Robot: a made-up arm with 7 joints. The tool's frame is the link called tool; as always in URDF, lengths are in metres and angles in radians.
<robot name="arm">
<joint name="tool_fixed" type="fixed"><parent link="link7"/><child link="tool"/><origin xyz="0 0 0" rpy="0 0 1.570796"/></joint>
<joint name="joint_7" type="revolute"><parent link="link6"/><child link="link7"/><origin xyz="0 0.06 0" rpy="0 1.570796 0"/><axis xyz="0 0 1"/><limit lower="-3.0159" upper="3.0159" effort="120" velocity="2.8"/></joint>
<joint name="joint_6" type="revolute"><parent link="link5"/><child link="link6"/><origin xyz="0 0 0" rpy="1.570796 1.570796 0"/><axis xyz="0 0 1"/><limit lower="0.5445" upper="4.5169" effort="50" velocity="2.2"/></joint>
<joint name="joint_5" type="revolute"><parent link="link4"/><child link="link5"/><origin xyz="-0.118 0.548 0" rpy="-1.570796 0 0"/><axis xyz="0 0 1"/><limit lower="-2.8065" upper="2.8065" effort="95" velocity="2.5"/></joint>
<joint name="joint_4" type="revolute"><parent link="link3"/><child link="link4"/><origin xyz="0 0.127 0" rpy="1.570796 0 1.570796"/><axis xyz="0 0 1"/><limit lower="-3.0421" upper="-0.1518" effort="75" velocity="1.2"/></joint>
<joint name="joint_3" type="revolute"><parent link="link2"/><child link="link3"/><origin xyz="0.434 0 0" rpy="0 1.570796 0"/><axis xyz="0 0 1"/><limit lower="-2.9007" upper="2.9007" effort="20" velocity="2.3"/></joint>
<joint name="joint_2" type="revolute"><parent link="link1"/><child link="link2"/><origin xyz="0 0 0" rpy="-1.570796 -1.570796 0"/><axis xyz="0 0 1"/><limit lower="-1.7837" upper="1.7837" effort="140" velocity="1.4"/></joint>
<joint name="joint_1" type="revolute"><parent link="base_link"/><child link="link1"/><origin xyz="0 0 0.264" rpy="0 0 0"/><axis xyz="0 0 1"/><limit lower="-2.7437" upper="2.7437" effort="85" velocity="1.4"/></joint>
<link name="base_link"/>
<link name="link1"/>
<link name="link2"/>
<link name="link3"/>
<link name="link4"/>
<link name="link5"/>
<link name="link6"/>
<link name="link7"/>
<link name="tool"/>
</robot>
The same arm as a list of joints. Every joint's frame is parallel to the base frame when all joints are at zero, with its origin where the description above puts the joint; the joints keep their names.
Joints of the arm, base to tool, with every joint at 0 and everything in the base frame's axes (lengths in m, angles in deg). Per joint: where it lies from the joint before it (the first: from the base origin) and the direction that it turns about. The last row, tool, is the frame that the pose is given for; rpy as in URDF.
joint_1: offset 0 0 0.264 axis 0 0 1
joint_2: offset 0 0 0 axis 0 1 0
joint_3: offset 0 0 0.434 axis 0 0 1
joint_4: offset 0.127 0 0 axis 0 -1 0
joint_5: offset -0.118 0 0.548 axis 0 0 1
joint_6: offset 0 0 0 axis 0 -1 0
joint_7: offset 0.06 0 0 axis 0 0 -1
tool: offset 0 0 0 rpy 180 0 0
Joint limits (deg, base to tool): -157.2..157.2 -102.2..102.2 -166.2..166.2 -174.3..-8.7 -160.8..160.8 31.2..258.8 -172.8..172.8

